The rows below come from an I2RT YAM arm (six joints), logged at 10 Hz.
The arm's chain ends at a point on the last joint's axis. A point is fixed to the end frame.
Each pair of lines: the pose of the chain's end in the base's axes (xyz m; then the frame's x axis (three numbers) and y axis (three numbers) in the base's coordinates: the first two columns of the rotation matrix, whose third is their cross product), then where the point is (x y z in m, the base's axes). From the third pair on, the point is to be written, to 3 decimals.
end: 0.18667 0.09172 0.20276 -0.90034 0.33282 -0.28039 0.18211 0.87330 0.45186
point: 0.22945 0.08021 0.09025
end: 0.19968 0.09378 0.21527 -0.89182 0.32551 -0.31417 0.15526 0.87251 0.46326
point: 0.24700 0.08332 0.10449
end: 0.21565 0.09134 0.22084 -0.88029 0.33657 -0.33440 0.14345 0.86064 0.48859
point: 0.266 0.083 0.111
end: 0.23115 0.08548 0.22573 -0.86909 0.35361 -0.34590 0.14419 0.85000 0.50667
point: 0.284 0.079 0.117
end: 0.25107 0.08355 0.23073 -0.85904 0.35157 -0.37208 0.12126 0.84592 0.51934
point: 0.308 0.078 0.124
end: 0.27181 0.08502 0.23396 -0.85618 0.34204 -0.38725 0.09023 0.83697 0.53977
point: 0.331 0.083 0.129
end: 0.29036 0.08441 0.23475 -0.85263 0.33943 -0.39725 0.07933 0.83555 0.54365
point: 0.351 0.083 0.130
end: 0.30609 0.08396 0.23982 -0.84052 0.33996 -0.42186 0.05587 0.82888 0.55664
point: 0.370 0.084 0.137
